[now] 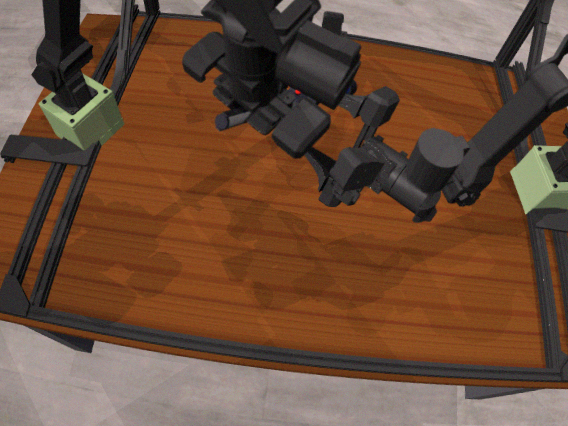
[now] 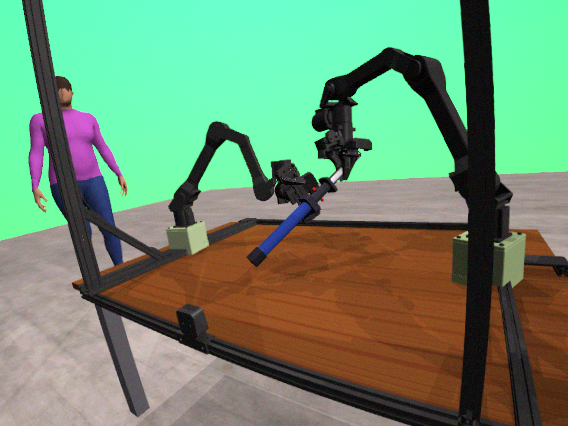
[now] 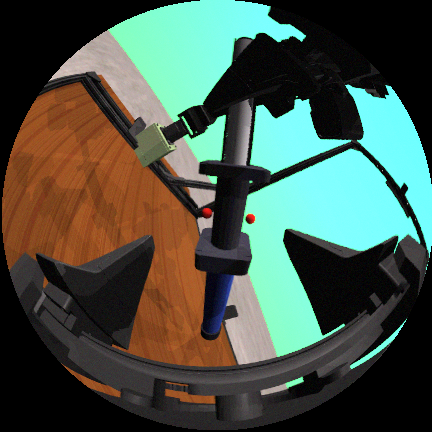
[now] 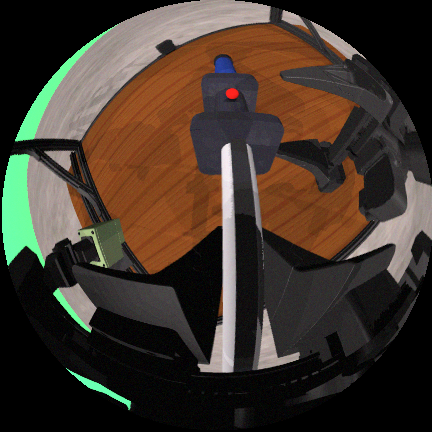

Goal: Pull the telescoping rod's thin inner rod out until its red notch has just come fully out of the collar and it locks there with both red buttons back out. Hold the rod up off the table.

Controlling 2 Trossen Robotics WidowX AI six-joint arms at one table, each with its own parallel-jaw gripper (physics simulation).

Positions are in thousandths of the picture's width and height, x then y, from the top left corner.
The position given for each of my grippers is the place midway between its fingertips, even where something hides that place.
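My left gripper (image 1: 545,278) is visible to me, and I find that same left gripper (image 2: 550,461), (image 3: 508,554), (image 4: 638,277) in the other images too. My right gripper (image 1: 448,292), (image 2: 605,426), (image 3: 480,258), (image 4: 547,538) is there as well. And there is a telescoping rod (image 2: 545,480), which I can also see as the rod (image 1: 526,229), the rod (image 3: 517,580) and the rod (image 4: 517,274).
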